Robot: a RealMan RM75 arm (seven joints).
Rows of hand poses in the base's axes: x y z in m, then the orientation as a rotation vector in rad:
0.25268, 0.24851, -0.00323, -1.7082, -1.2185, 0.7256
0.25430, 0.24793, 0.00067, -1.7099, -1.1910, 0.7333
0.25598, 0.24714, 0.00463, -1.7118, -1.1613, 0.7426
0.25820, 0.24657, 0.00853, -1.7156, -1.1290, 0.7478
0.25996, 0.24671, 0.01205, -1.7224, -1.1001, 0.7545
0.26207, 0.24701, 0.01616, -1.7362, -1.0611, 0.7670
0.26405, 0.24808, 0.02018, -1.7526, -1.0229, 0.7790
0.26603, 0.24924, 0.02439, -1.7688, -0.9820, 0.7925
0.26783, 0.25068, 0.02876, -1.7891, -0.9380, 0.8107
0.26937, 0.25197, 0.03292, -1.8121, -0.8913, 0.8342
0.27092, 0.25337, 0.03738, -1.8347, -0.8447, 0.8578
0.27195, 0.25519, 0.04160, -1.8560, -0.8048, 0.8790
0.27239, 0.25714, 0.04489, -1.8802, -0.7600, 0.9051
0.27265, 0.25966, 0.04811, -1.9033, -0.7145, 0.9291
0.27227, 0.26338, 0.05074, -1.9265, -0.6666, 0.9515
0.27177, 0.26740, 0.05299, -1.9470, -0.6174, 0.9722
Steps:
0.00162, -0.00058, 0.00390, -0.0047, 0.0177, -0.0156
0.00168, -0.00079, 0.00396, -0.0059, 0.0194, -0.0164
0.00222, -0.00057, 0.00390, -0.0053, 0.0180, -0.0203
0.00176, 0.00014, 0.00352, -0.0087, 0.0152, -0.0179
0.00211, 0.00030, 0.00411, -0.0175, 0.0197, -0.0234
0.00198, 0.00107, 0.00402, -0.0197, 0.0175, -0.0234
0.00198, 0.00116, 0.00421, -0.0209, 0.0194, -0.0244
0.00180, 0.00144, 0.00437, -0.0271, 0.0209, -0.0246
0.00154, 0.00129, 0.00416, -0.0327, 0.0231, -0.0240
0.00155, 0.00140, 0.00446, -0.0331, 0.0229, -0.0234
0.00103, 0.00182, 0.00422, -0.0309, 0.0188, -0.0193
0.00044, 0.00195, 0.00329, -0.0366, 0.0217, -0.0202
0.00026, 0.00252, 0.00322, -0.0354, 0.0209, -0.0211
-0.00038, 0.00372, 0.00263, -0.0357, 0.0206, -0.0230
-0.00050, 0.00402, 0.00225, -0.0335, 0.0211, -0.0242

